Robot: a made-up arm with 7 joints. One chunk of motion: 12 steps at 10 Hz.
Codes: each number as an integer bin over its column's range. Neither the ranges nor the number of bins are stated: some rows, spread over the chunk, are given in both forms.
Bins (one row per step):
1: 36 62 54 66 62 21 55
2: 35 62 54 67 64 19 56
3: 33 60 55 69 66 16 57
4: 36 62 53 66 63 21 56
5: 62 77 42 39 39 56 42
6: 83 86 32 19 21 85 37
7: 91 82 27 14 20 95 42
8: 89 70 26 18 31 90 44
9: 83 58 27 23 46 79 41
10: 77 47 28 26 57 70 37
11: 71 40 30 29 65 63 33
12: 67 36 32 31 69 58 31
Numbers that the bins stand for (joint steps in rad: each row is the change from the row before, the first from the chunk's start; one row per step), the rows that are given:
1: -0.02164 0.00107 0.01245 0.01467 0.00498 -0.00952 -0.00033
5: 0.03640 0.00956 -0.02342 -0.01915 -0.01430 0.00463 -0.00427
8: 0.09668 0.00560 -0.07126 -0.04545 -0.02101 0.01836 -0.00367
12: 0.04757 -0.01364 -0.05332 -0.02917 0.01085 0.00543 -0.00761
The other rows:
2: -0.02387 0.00107 0.01245 0.01592 0.00666 -0.01032 -0.00003
3: -0.02833 -0.00006 0.01544 0.01842 0.00833 -0.01154 0.00027
4: -0.02164 0.00107 0.00946 0.01467 0.00582 -0.00952 -0.00003
6: 0.08328 0.01465 -0.05332 -0.04420 -0.02939 0.01634 -0.00579
7: 0.10114 0.01238 -0.06827 -0.05046 -0.03023 0.02038 -0.00427
9: 0.08328 -0.00119 -0.06827 -0.03919 -0.00843 0.01392 -0.00458
10: 0.06989 -0.00741 -0.06528 -0.03543 0.00079 0.01028 -0.00579
11: 0.05649 -0.01137 -0.05930 -0.03168 0.00749 0.00745 -0.00700

